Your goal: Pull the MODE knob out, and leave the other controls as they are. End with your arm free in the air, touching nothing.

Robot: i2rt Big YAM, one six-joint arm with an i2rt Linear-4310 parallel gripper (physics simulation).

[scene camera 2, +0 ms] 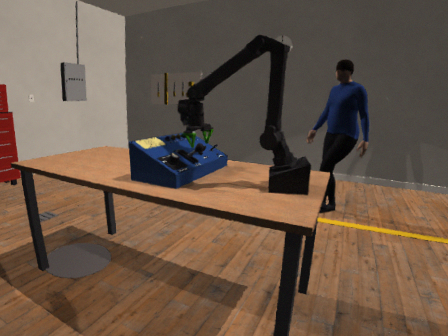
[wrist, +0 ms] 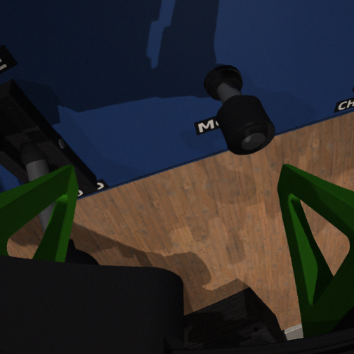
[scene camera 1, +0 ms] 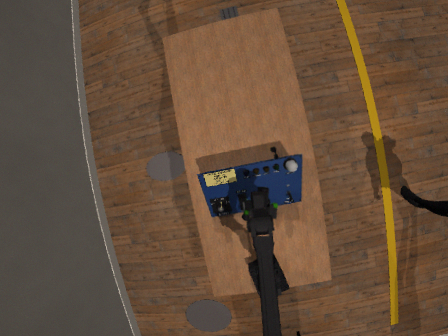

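Pixels of known places: arm's base at its link origin: [scene camera 2: 285, 166].
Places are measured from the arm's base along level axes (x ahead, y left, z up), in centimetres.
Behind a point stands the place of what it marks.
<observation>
The blue control panel [scene camera 1: 274, 184] @(x 51.9, y -8.2, z 2.9 cm) [scene camera 2: 150, 167] @(x 50.5, y 27.7, z -1.7 cm) [wrist: 130, 135] stands on the table. The MODE knob [wrist: 246, 124], a black cylinder on a grey shaft, sticks out from a round collar near the panel's front edge and partly covers its label. The gripper hides it in the top view. My gripper [scene camera 1: 260, 209] @(x 43.4, y 0.2, z 5.1 cm) [scene camera 2: 200, 143] @(x 43.4, y 0.2, z 5.1 cm) [wrist: 177, 175] is open and empty, above the panel's front part. In the wrist view the knob is above the line between the fingertips, nearer the right one. I cannot tell the exact height gap.
The HOLD lever [wrist: 37, 172] passes behind the left finger in the wrist view; contact cannot be told. The PROGRAM selector [scene camera 1: 221, 206] @(x 44.4, y 19.7, z 3.5 cm) is at the panel's front left. A small toggle [scene camera 1: 289, 197] @(x 44.2, y -15.3, z 2.8 cm) is at the right. A white dome [scene camera 1: 291, 165] @(x 60.6, y -14.9, z 11.5 cm) and several black knobs line the back.
</observation>
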